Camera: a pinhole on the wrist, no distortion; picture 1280 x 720 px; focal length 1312.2 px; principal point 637.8 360.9 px. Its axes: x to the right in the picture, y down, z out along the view. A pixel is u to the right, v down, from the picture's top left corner.
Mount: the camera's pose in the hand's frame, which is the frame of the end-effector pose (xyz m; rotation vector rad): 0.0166 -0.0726 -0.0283 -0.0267 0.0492 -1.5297
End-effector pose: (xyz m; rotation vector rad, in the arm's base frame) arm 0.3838 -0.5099 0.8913 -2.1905 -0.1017 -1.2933
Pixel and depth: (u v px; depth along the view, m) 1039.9 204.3 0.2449
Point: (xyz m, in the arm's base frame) 0.5003 -0.2724 0.8840
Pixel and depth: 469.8 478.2 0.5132
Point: 0.7993 -0.2678 0.7943
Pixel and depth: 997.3 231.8 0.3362
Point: 0.5653 -0.2102 0.8608
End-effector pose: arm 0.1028 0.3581 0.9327 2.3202 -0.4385 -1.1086
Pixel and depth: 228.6 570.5 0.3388
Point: -0.0923 0.1938 0.7371
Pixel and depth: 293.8 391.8 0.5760
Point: -0.3026 0.0998 0.6539
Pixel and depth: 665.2 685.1 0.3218
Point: -0.0519 0.2755 0.6647
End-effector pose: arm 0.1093 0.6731 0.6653 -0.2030 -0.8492 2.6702
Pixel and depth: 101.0 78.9 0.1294
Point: 0.0979 0.6328 0.7624
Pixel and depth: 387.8 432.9 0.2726
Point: 0.0190 0.5758 0.8758
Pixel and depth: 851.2 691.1 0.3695
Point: -0.0542 0.6421 1.0110
